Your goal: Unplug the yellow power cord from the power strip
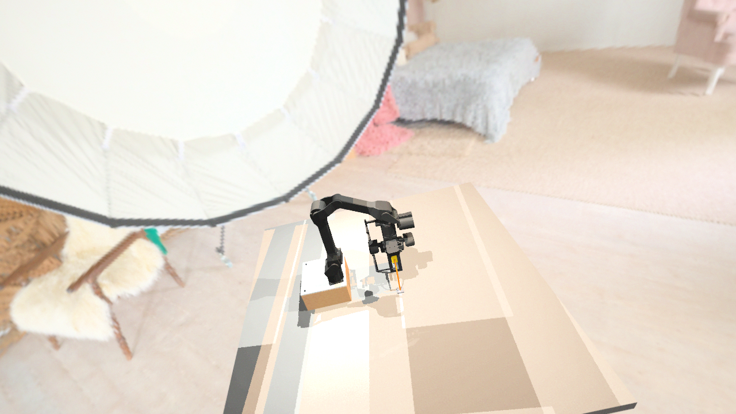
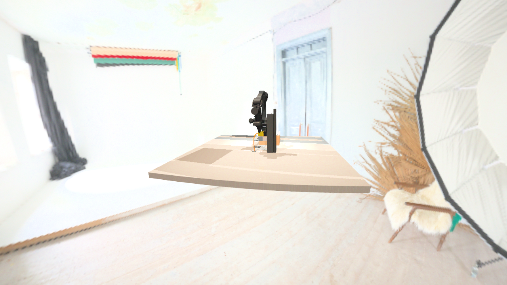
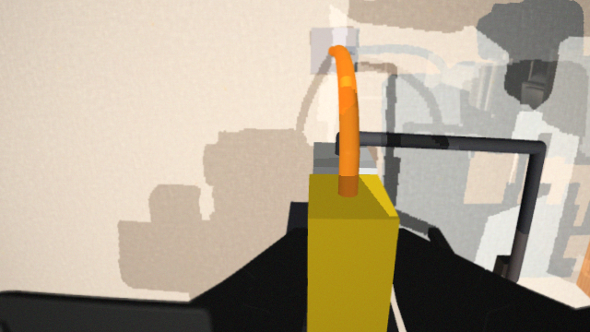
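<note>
Now: gripper tip 30 mm to the right of the yellow plug.
</note>
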